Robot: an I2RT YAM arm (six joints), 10 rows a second.
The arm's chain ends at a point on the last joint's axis. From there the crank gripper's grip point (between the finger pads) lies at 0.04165 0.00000 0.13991 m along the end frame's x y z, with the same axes.
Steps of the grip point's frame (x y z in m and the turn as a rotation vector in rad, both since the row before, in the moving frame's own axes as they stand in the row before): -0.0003 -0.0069 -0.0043 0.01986 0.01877 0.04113; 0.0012 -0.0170 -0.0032 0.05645 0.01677 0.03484; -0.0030 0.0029 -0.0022 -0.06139 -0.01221 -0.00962; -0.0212 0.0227 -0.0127 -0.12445 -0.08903 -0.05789
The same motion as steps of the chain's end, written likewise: -0.0029 -0.0059 -0.0035 0.01986 0.01877 0.04113; -0.0013 -0.0106 -0.0023 0.05645 0.01677 0.03484; -0.0013 -0.0053 -0.0024 -0.06139 -0.01221 -0.00962; -0.0091 0.0072 -0.0149 -0.12445 -0.08903 -0.05789
